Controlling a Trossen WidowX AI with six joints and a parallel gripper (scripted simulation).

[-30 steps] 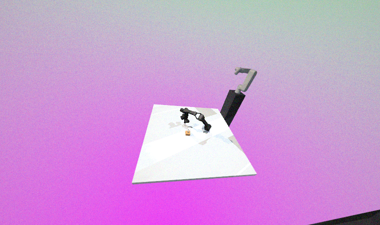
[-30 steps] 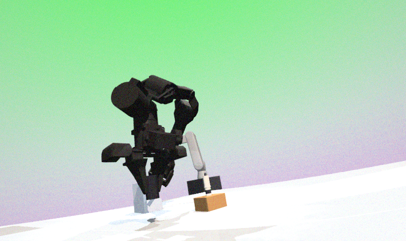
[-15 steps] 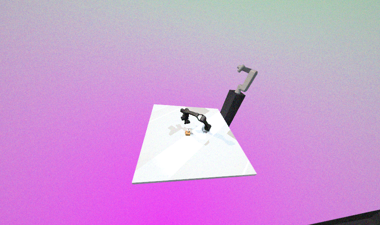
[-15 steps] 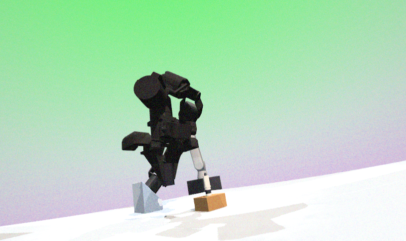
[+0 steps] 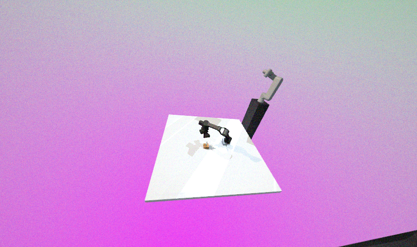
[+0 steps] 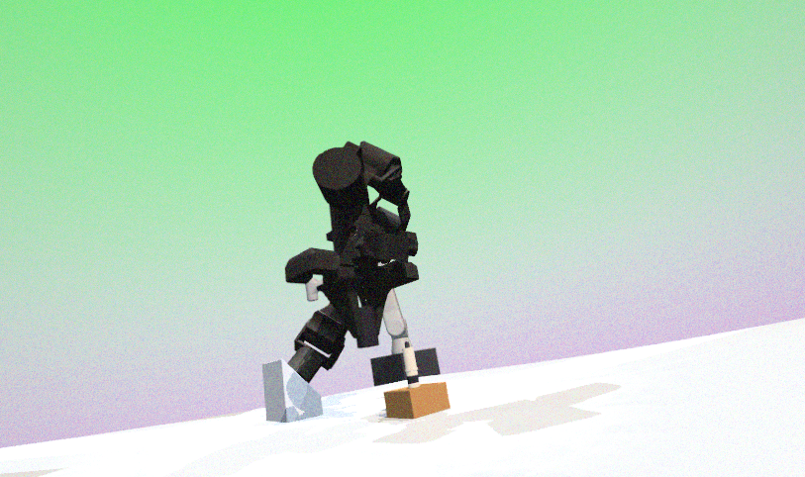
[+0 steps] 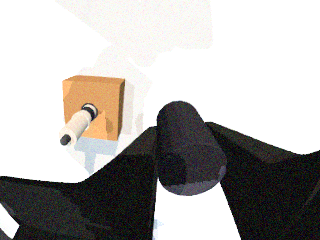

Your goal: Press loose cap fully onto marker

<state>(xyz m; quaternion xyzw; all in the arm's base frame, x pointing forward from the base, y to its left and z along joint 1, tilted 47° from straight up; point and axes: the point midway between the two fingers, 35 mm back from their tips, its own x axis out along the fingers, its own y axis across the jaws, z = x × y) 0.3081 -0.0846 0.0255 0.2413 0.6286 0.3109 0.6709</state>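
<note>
The orange holder block is 9 cm below my gripper tip, 8 cm to the left of it and 2 cm behind it. Also, from my gripper tip: black cap 1 cm above.
</note>
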